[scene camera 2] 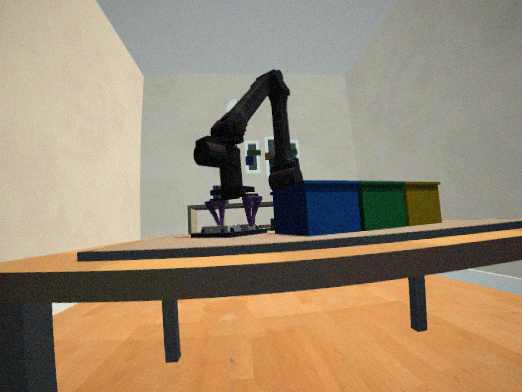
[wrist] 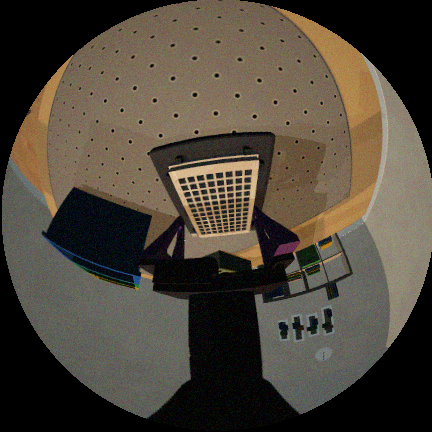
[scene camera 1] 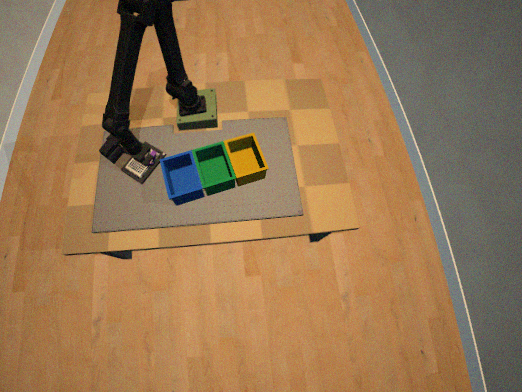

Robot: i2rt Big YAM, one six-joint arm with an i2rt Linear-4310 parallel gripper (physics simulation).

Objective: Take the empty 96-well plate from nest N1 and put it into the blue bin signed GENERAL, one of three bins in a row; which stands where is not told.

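Frame: origin at the arm's base, x back, y left, z down, level; centimetres.
Where they show: gripper, fingertip midpoint: (scene camera 2: 235, 227) (wrist: 216, 213) (scene camera 1: 145, 159); arm's base at its link origin: (scene camera 1: 192, 106).
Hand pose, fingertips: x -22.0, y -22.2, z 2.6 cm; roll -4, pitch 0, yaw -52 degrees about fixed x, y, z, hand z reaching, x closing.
Observation:
Things, the pixels of their top centre, and the offset from my fingertips. Level surfaces: height alone.
- pale 96-well plate at its top centre: (wrist: 219, 209) (scene camera 2: 230, 225) (scene camera 1: 141, 160) dz -0.5, dx -0.5, dy -1.2 cm
- dark nest at its top centre: (wrist: 220, 207) (scene camera 2: 230, 226) (scene camera 1: 142, 160) dz -0.1, dx -0.5, dy -1.2 cm
- blue bin at its top centre: (scene camera 2: 357, 187) (wrist: 107, 277) (scene camera 1: 213, 163) dz -7.9, dx -10.7, dy +29.0 cm
- grey mat at its surface level: dz +2.1 cm
The pale 96-well plate (scene camera 1: 136, 166) (wrist: 220, 195) lies flat in a dark nest (scene camera 1: 141, 179) (scene camera 2: 200, 235) (wrist: 210, 148) at the left of the grey mat. No nest label is readable. My gripper (scene camera 2: 235, 225) (wrist: 216, 213) is open, its purple fingers pointing down and wide apart, low over the nest. In the wrist view the tips stand at either side of the plate's near end, with nothing held. The blue bin (scene camera 1: 182, 175) (scene camera 2: 330, 207) (wrist: 100, 225) stands right beside the nest in scene camera 1. Its inside looks empty there; its sign does not show.
The green bin (scene camera 1: 215, 167) (scene camera 2: 382, 206) and the yellow bin (scene camera 1: 246, 157) (scene camera 2: 423, 202) continue the row away from the nest. The arm's green base (scene camera 1: 211, 107) stands behind the row. The bins' walls rise well above the grey mat (scene camera 1: 250, 200).

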